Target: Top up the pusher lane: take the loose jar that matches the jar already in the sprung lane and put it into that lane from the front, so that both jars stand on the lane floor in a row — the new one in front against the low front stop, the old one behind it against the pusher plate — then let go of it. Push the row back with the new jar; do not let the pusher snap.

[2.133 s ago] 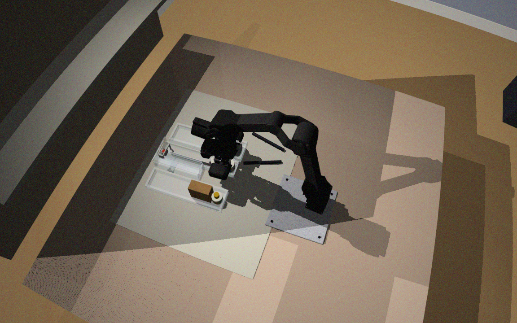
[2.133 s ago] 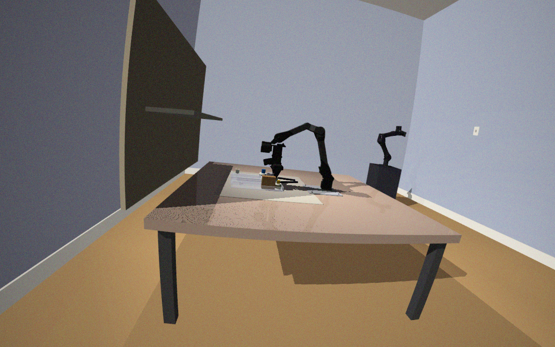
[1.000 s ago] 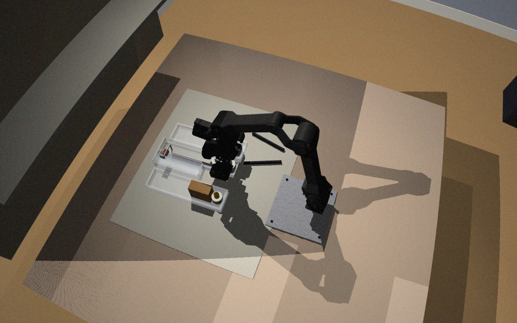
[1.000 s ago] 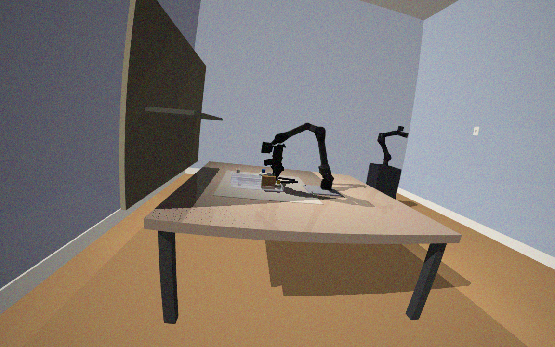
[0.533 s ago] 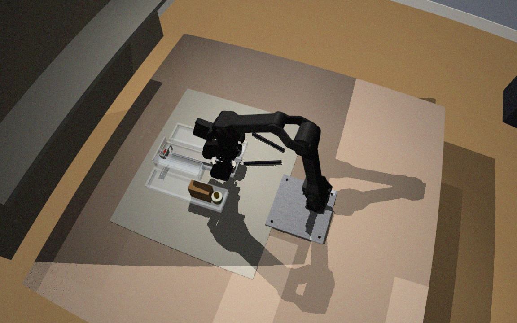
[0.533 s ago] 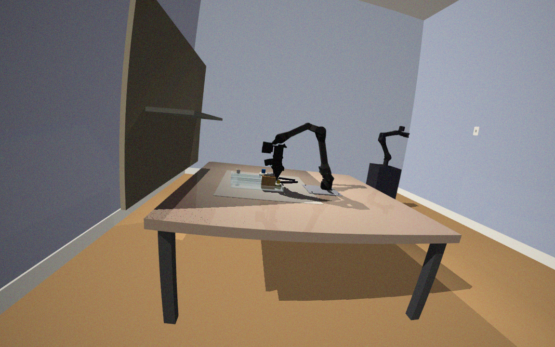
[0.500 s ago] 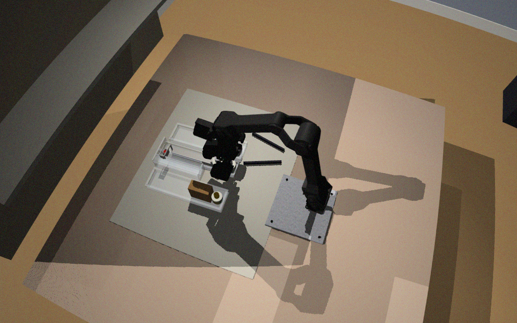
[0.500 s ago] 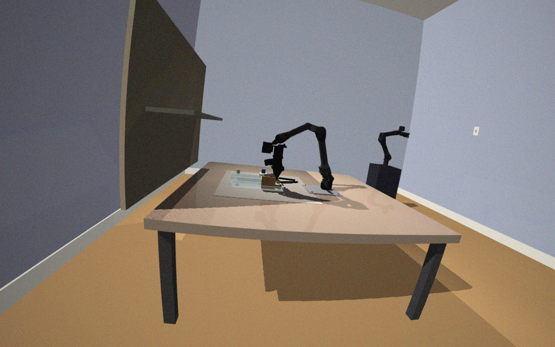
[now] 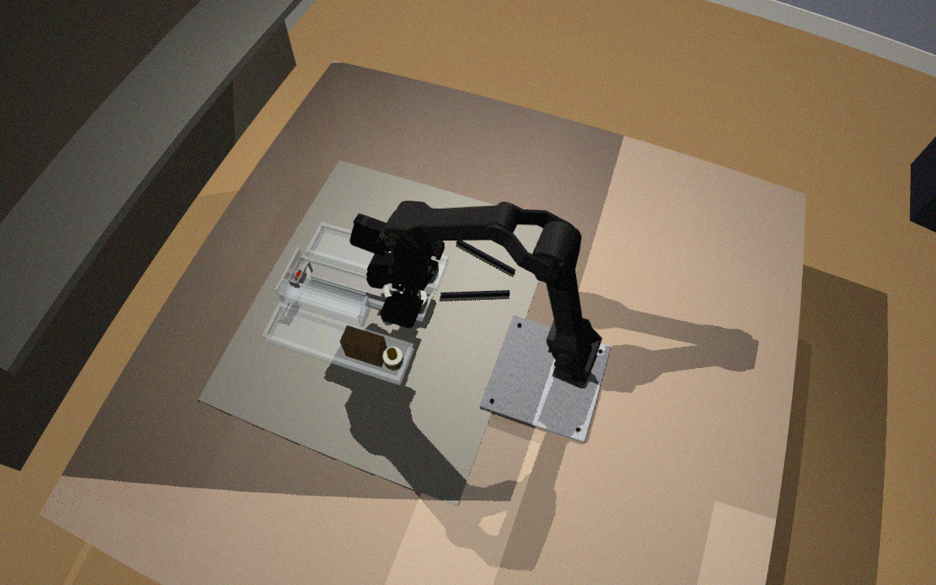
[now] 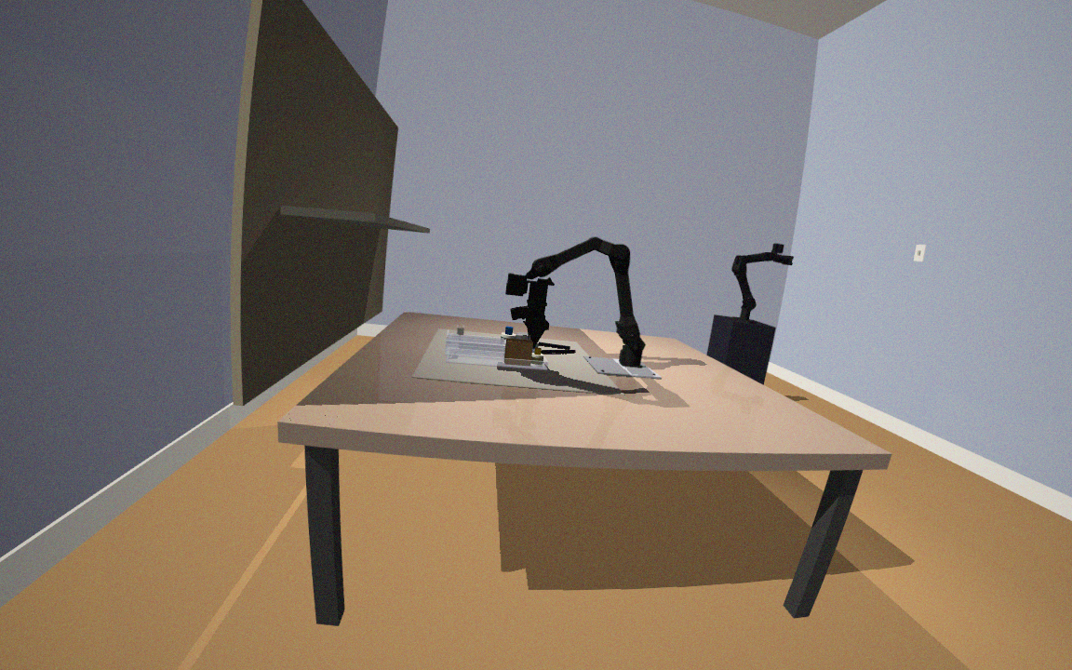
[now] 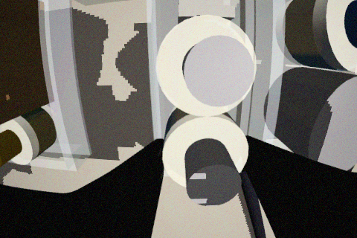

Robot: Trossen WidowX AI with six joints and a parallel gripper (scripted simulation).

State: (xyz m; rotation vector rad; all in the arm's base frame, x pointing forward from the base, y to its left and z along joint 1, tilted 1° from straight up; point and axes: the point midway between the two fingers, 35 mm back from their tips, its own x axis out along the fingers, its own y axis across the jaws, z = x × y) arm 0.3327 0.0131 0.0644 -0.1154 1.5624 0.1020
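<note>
Right now the brown box is 4 cm ahead of my gripper tip, 13 cm to the left of it and 1 cm above it.
</note>
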